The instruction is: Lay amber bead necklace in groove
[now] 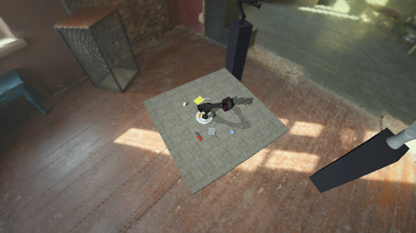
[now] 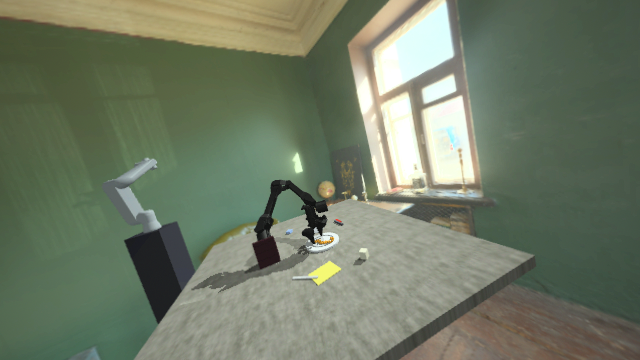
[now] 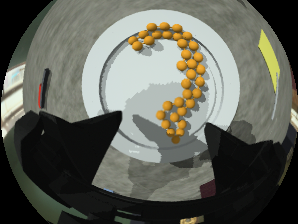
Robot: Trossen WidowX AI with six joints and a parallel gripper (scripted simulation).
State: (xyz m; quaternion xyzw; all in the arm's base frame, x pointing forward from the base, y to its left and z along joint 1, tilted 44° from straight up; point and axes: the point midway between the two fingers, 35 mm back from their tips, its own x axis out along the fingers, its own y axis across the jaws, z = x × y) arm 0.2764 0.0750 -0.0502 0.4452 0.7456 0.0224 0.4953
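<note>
Now: the board 20 mm ahead of my gripper tip, 10 mm to the right of it and 20 mm below it. Round my gripper tip: red tool (190 mm ahead, 210 mm to the left, 20 mm below); then grey square (30 mm ahead, 200 mm to the left, 20 mm below); then yellow card (30 mm behind, 280 mm to the right, 20 mm below).
</note>
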